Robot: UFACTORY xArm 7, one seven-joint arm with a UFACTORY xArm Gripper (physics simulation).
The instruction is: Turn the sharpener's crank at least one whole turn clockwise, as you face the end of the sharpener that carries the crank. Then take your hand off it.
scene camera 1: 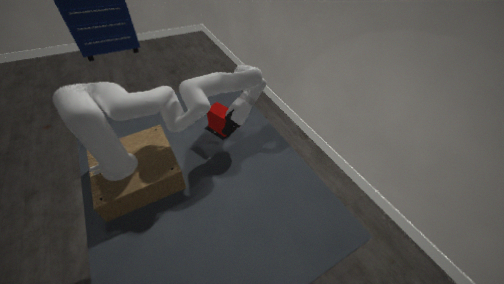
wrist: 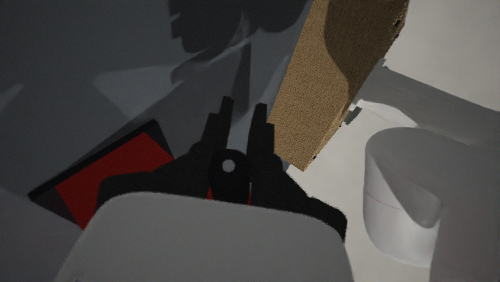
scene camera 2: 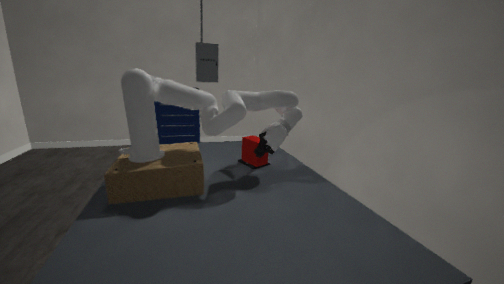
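Observation:
Black crank handle [wrist: 233,187], visible to me.

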